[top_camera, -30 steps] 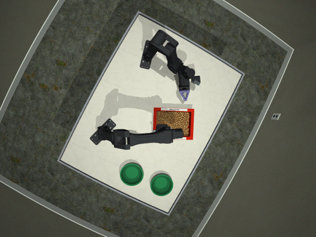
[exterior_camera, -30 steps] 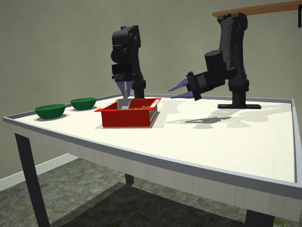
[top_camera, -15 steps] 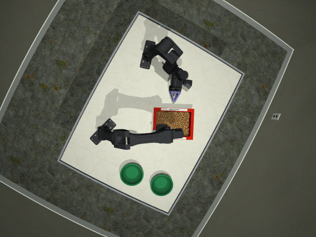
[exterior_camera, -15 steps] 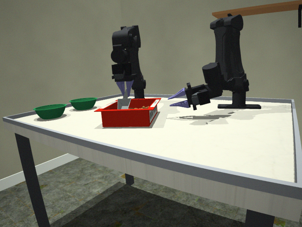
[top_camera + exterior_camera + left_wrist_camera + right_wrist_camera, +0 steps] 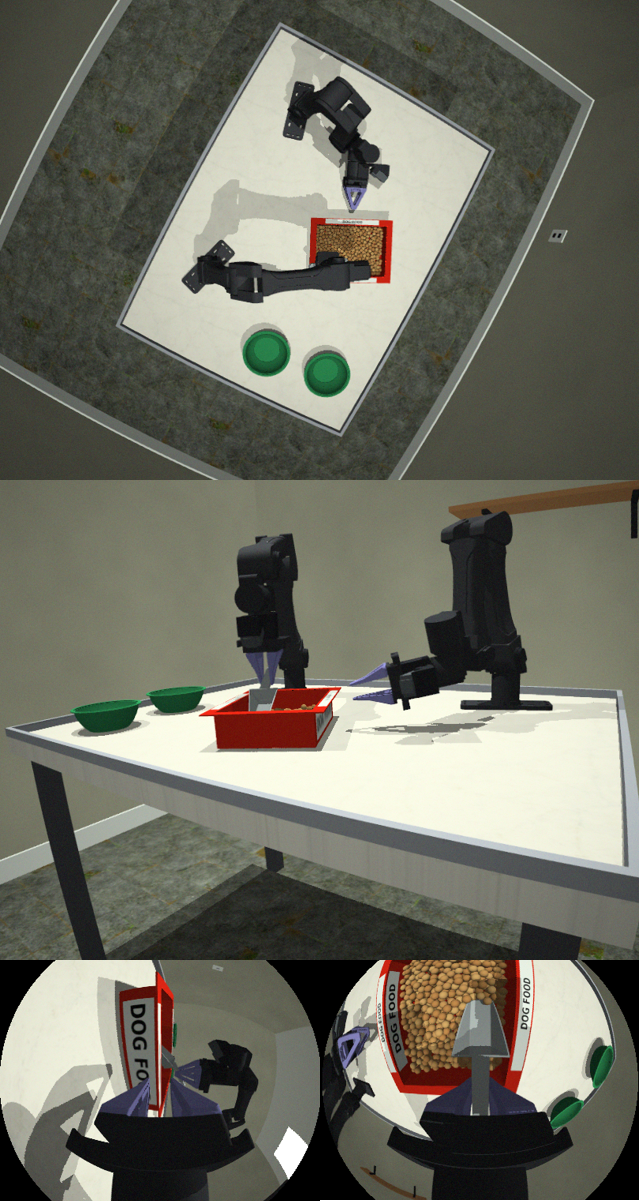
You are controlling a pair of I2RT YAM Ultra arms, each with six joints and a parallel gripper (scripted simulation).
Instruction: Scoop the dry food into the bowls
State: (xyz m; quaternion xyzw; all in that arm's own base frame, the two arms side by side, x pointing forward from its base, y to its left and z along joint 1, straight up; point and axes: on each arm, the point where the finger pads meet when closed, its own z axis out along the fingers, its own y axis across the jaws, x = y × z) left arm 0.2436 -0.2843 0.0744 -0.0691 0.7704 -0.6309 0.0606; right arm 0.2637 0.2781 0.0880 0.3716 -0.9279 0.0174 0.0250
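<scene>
My right gripper is now 3 cm short of the grey scoop, 2 cm to the right of it and 3 cm above it. The rest, counted from my right hand: box: 6 cm ahead, 9 cm to the left, 4 cm below.
</scene>
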